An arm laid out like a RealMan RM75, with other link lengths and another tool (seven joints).
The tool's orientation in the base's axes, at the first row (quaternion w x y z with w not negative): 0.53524 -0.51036 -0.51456 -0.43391
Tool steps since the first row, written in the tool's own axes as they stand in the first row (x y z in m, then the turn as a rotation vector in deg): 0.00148 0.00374 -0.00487 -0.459 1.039 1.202; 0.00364 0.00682 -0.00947 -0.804 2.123 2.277; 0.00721 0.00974 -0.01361 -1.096 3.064 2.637; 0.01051 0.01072 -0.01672 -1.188 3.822 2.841; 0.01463 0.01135 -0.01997 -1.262 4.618 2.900; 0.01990 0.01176 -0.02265 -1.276 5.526 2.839; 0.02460 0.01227 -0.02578 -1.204 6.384 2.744
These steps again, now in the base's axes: 0.00437 -0.00436 0.00134 0.855 1.272 -0.620; 0.00811 -0.00848 0.00341 1.780 2.430 -1.126; 0.01179 -0.01208 0.00688 2.645 2.866 -1.528; 0.01340 -0.01486 0.01022 3.365 3.140 -1.705; 0.01476 -0.01778 0.01441 4.139 3.276 -1.861; 0.01595 -0.02007 0.01975 5.043 3.308 -1.963; 0.01724 -0.02284 0.02452 5.909 3.306 -1.972
